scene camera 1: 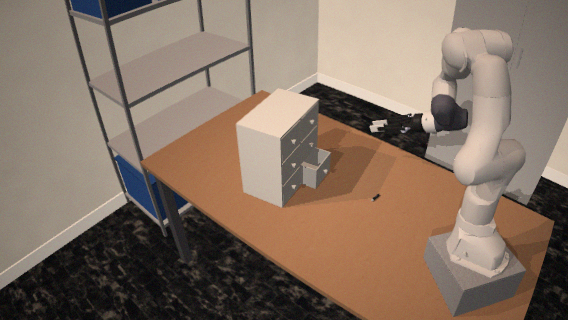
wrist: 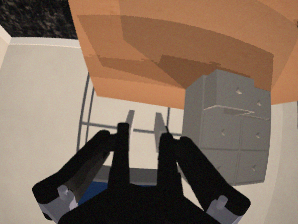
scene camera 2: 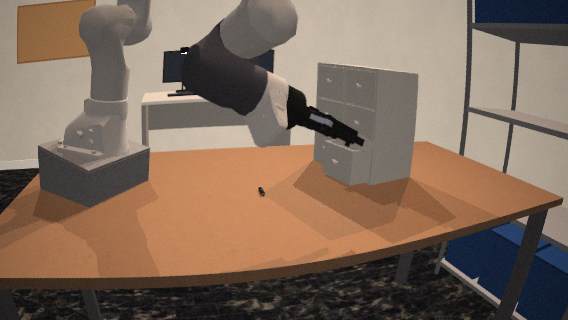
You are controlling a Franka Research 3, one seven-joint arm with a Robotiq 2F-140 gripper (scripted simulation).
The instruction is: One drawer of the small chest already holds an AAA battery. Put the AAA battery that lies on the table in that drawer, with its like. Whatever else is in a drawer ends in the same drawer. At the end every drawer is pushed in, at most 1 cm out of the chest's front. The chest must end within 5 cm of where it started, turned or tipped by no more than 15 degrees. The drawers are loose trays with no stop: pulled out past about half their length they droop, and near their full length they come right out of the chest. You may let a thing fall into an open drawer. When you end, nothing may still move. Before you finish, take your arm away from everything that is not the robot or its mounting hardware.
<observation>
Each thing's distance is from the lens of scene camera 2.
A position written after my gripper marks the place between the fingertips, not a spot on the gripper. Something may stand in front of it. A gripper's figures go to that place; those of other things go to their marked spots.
my gripper [scene camera 2: 365, 146]: 0.82 m
small white chest [scene camera 2: 395, 107]: 1.10 m
</observation>
